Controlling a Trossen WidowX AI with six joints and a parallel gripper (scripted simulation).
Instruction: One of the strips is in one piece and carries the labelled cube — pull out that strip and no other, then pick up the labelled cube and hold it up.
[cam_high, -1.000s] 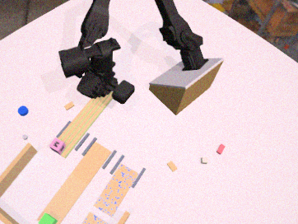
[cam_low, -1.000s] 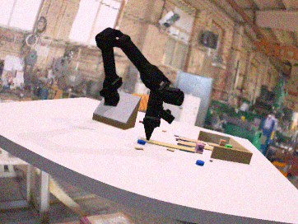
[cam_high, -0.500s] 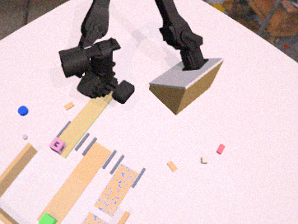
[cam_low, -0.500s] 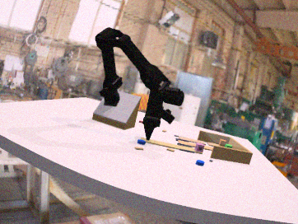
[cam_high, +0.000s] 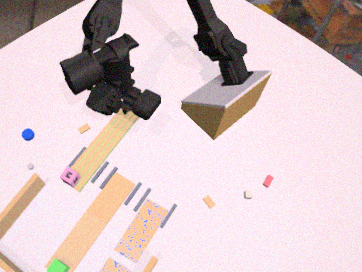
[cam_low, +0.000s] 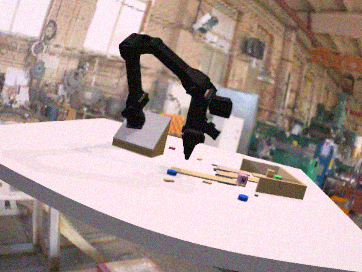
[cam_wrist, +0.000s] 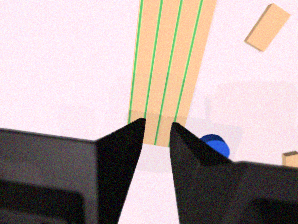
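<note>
Right now the strip is 8 cm ahead of my gripper tip, 4 cm below it and 1 cm to the left of it.
</note>
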